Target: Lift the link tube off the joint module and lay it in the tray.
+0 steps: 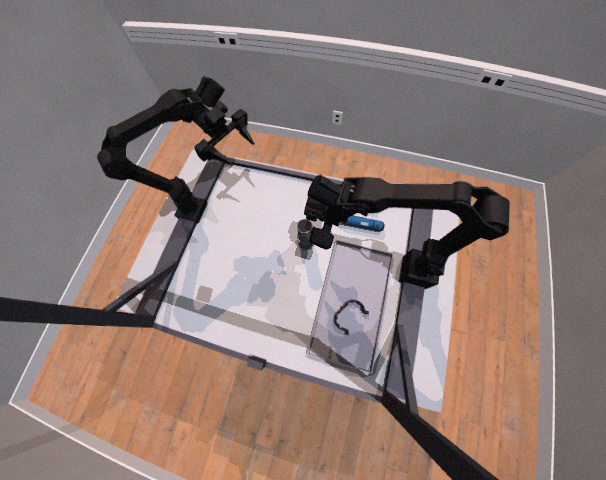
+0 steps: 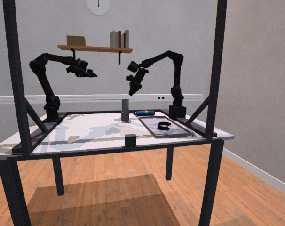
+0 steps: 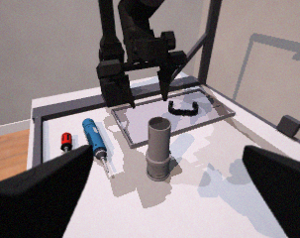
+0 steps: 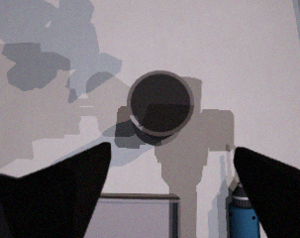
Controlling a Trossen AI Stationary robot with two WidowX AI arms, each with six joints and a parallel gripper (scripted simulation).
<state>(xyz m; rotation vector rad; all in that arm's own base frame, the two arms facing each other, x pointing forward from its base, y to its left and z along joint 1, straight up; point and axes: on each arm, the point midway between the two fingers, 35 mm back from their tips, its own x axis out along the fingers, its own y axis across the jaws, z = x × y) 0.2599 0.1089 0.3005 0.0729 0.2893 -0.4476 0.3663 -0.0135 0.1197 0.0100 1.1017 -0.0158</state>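
Now: the grey link tube 11 cm below my right hand, 5 cm to the left of it and 1 cm behind it. Also, from my right hand: grey joint module: 19 cm below, 5 cm to the left, 1 cm behind; then small red tool: 21 cm ahead, 20 cm below, 14 cm to the right; then tray: 21 cm below, 18 cm behind, 17 cm to the right.
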